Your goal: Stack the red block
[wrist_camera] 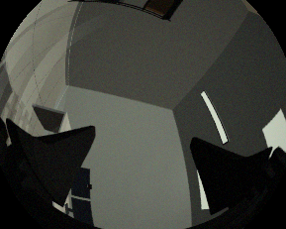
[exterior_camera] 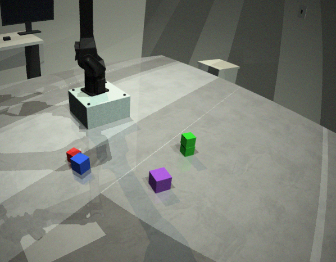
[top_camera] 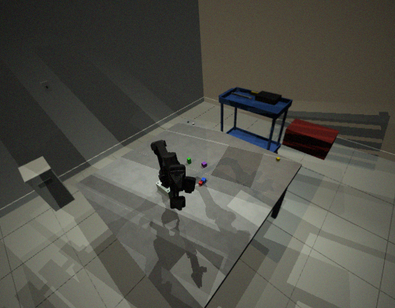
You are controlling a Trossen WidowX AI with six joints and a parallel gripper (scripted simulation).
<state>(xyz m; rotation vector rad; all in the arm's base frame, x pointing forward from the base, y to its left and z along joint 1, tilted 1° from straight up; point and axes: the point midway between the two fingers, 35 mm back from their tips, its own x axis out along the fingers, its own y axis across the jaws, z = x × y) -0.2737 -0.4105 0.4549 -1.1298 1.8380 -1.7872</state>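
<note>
The red block lies 46 cm ahead of my gripper tip, 26 cm to the left of it and 52 cm below it. Also, from my gripper tip: yellow block (100 cm ahead, 14 cm to the right, 53 cm below); purple block (63 cm ahead, 35 cm to the left, 52 cm below); blue block (49 cm ahead, 26 cm to the left, 52 cm below).
</note>
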